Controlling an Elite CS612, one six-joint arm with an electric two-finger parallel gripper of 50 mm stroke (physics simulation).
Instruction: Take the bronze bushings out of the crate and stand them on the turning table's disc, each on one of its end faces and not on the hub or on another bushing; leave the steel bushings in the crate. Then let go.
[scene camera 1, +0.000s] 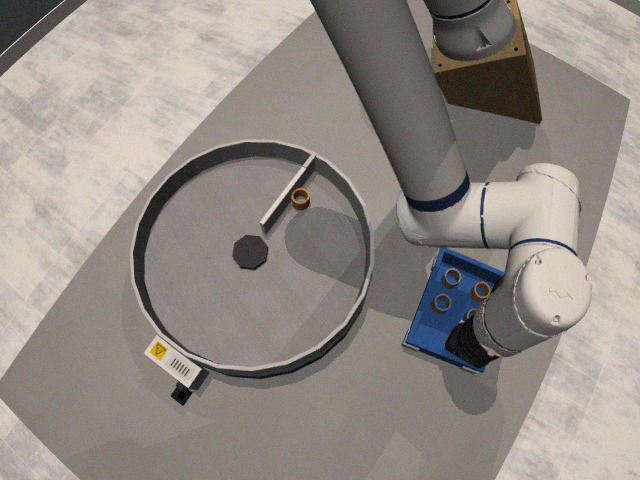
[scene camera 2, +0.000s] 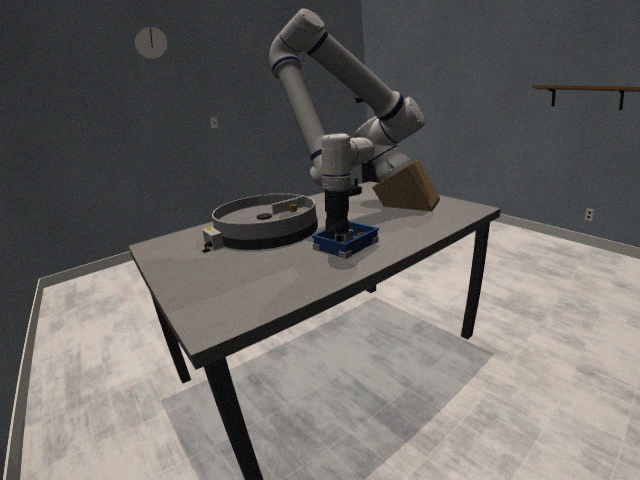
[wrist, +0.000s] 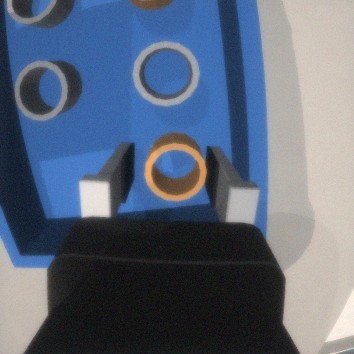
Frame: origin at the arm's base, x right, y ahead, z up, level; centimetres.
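Where they show: gripper, fingertip midpoint: (wrist: 169, 162); arm's base, link origin: (scene camera 1: 475, 32) (scene camera 2: 395, 172).
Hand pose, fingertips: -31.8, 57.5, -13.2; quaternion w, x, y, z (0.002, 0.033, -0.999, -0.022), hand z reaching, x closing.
Observation:
Each offset is from my fingertips to the top centre of the thing, as dx, dy, dz. "*": to the spot under its first point.
My gripper (scene camera 2: 340, 237) (wrist: 169, 162) is open, low in the blue crate @[+3.9, -4.3, +3.5] (scene camera 1: 429, 325) (scene camera 2: 367, 242) (wrist: 100, 135). A bronze bushing @[-0.3, +0.0, +1.5] (wrist: 175, 138) stands upright between its fingers, ungripped, nearer the right finger in the wrist view; the arm hides it in scene camera 1. Another bronze bushing @[+2.2, -10.2, +1.5] (scene camera 1: 479, 299) (wrist: 151, 4) is at the crate's other end. Steel bushings @[+8.3, -9.0, +1.5] (scene camera 1: 451, 285) @[+7.2, -3.7, +1.5] (scene camera 1: 440, 311) @[+0.7, -5.0, +1.5] (wrist: 166, 102) (wrist: 75, 82) stand in the crate too. One bronze bushing @[+38.4, -3.0, +6.3] (scene camera 1: 300, 206) (scene camera 2: 293, 208) stands on the turning table's disc @[+39.3, +10.1, +4.6] (scene camera 1: 206, 299), apart from the hub @[+39.3, +10.1, +4.6] (scene camera 1: 250, 252) (scene camera 2: 264, 216).
A straight bar @[* +40.0, -1.7, +8.2] (scene camera 1: 288, 191) reaches from the table's raised rim @[* +24.4, -4.0, +7.9] (scene camera 1: 369, 232) towards the hub, right beside the bronze bushing. The crate's walls surround my fingers, and a steel bushing is close ahead in the wrist view. A white box with a warning label @[* +37.0, +33.4, +4.3] (scene camera 1: 173, 362) adjoins the rim.

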